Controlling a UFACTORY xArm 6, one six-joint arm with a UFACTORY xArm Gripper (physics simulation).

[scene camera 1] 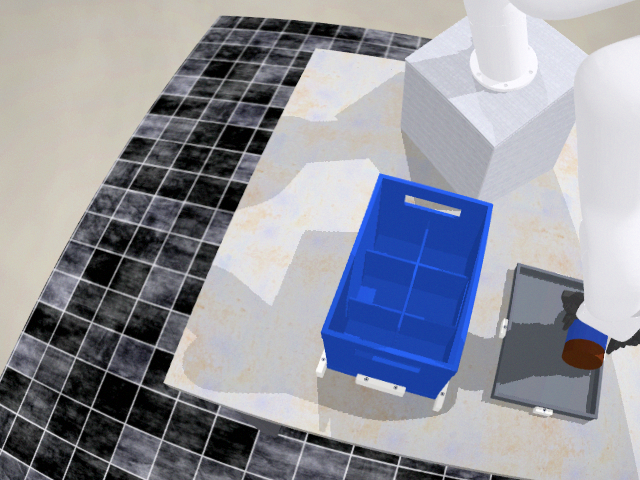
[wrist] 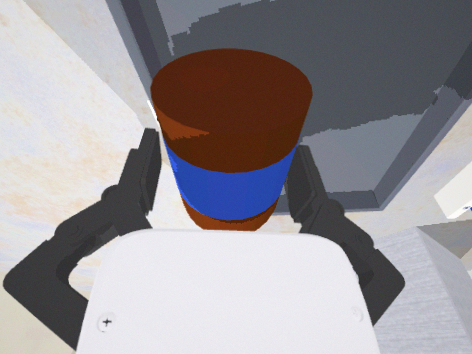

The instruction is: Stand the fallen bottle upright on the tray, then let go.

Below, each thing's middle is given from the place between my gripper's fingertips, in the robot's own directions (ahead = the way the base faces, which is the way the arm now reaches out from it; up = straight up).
Scene:
Now: hand 20 mm past the brown bottle [wrist: 231, 119].

